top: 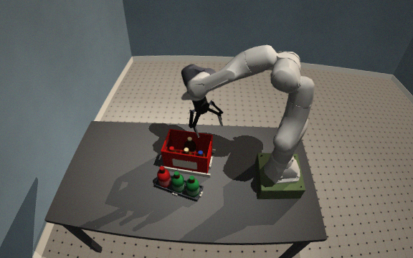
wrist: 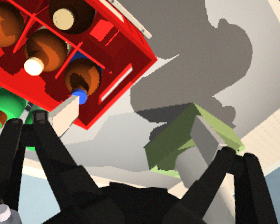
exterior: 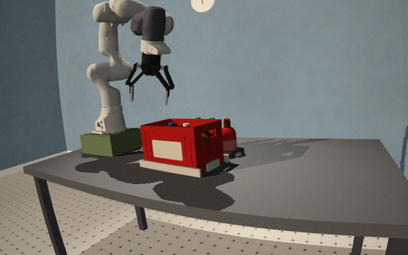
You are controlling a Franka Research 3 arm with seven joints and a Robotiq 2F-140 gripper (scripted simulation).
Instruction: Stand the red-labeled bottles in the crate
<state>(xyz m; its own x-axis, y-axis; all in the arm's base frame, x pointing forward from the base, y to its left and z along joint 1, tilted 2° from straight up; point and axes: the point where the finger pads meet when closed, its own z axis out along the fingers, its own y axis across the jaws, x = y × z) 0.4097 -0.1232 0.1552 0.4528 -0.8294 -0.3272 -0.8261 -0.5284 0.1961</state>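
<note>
Now: the red-labeled bottle 230 mm to the left of my hand, 230 mm ahead of it and 190 mm below it. Also, from my hand: red crate: 190 mm below, 130 mm ahead, 40 mm to the left.
</note>
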